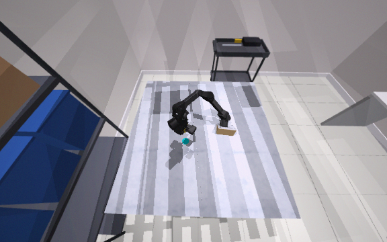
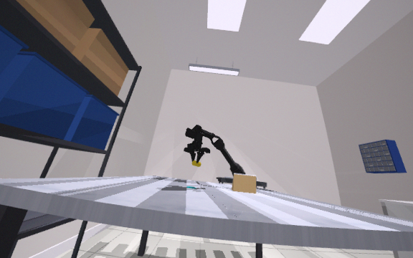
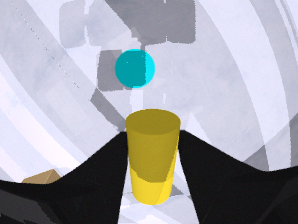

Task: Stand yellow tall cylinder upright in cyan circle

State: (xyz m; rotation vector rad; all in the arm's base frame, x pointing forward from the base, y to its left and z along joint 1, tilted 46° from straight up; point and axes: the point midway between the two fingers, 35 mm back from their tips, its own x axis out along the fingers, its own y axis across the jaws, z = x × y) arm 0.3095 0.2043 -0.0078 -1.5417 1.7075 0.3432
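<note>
The cyan circle lies 150 mm below my gripper tip, 30 mm to the left of it and 10 mm behind it. Also, from my gripper tip: yellow tall cylinder (20 mm to the right, 10 mm behind).
</note>
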